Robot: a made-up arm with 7 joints.
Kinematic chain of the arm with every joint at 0, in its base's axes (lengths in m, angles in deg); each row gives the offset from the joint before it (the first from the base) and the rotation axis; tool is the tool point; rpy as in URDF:
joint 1: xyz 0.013 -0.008 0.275 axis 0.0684 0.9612 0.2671
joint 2: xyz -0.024 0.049 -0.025 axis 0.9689 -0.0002 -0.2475
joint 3: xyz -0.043 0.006 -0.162 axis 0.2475 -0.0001 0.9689
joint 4: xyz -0.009 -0.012 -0.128 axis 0.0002 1 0
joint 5: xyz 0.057 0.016 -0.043 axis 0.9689 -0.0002 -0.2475
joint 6: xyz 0.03 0.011 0.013 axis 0.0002 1 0
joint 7: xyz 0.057 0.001 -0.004 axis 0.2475 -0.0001 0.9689
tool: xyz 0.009 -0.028 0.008 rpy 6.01 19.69 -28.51
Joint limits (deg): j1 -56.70..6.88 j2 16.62..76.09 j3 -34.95..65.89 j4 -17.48..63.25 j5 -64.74..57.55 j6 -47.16..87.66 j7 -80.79..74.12
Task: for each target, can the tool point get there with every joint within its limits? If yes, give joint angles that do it. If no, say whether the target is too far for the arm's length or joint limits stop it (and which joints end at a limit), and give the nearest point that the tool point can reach.
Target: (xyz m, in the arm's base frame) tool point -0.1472 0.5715 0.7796
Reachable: no: too far | nearest point -0.0121 0.4133 0.3577 | short by 0.470 m
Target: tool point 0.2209 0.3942 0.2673
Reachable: yes | joints -39.42 65.67 40.10 5.91 6.86 47.55 51.69
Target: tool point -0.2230 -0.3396 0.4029
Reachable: no: joint limits stop it (at a limit: joint 1, joint 2, joint 3, joint 4, joint 6, joint 7) | nearest point -0.0267 -0.0150 0.0035 | short by 0.551 m
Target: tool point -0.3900 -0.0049 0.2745
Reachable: no: joint limits stop it (at a limit: joint 1, joint 2, joint 3, joint 4, joint 6, joint 7) | nearest point -0.0902 0.2579 0.1105 | short by 0.431 m
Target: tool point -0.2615 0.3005 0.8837
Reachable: no: too far | nearest point -0.0080 0.3259 0.3752 | short by 0.569 m
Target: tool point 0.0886 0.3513 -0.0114
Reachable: yes | joints -9.44 41.18 56.85 50.86 40.92 -24.22 -12.82
